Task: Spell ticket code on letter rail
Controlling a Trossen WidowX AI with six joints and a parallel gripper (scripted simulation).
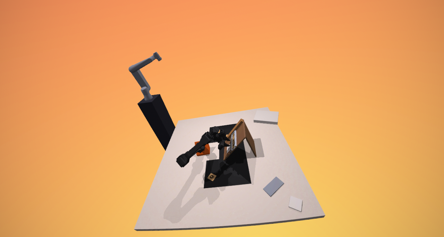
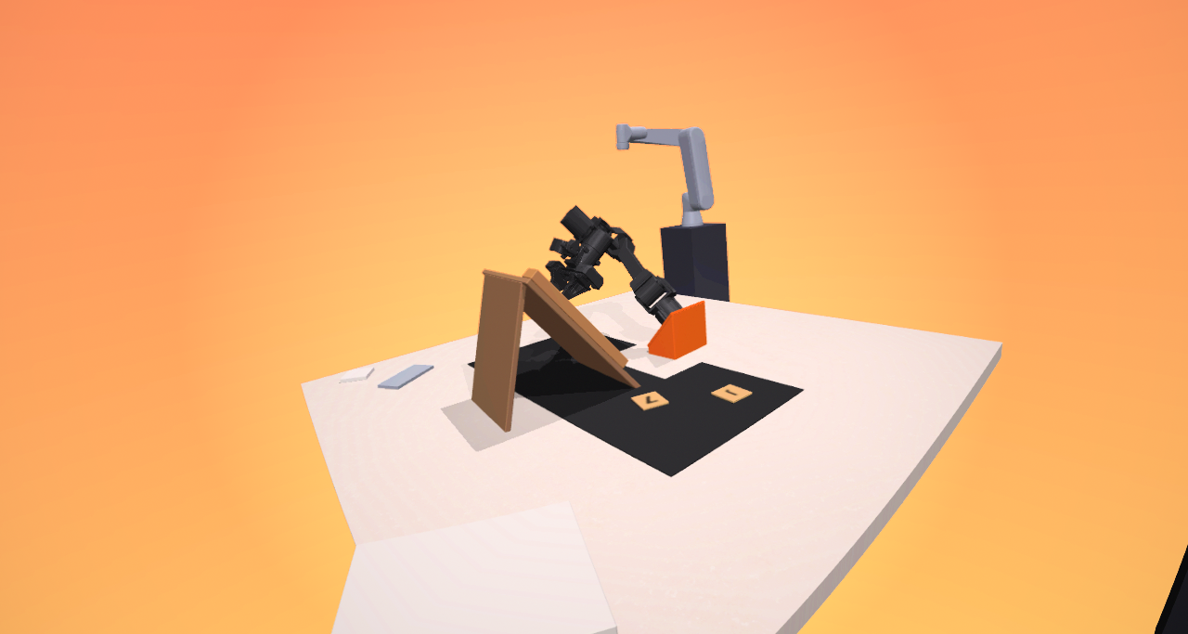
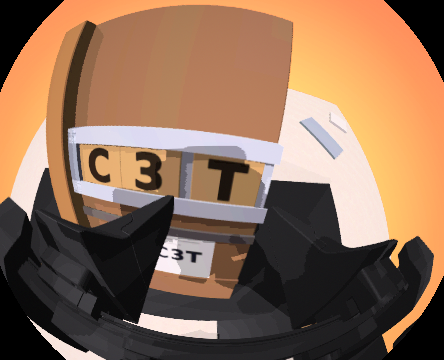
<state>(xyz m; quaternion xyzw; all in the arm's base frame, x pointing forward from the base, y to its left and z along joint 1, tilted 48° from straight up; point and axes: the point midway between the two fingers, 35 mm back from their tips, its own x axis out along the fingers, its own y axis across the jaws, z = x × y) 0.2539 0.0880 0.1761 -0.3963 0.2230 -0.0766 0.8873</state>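
My gripper tip is now 10 cm above the white ticket, 4 cm to the right of it and 3 cm past it. From my gripper tip the other things lie so: black mat 18 cm below, 11 cm behind, 9 cm to the left; then grey slab 32 cm ahead, 29 cm to the right, 18 cm below; then white square 45 cm ahead, 41 cm to the right, 18 cm below.
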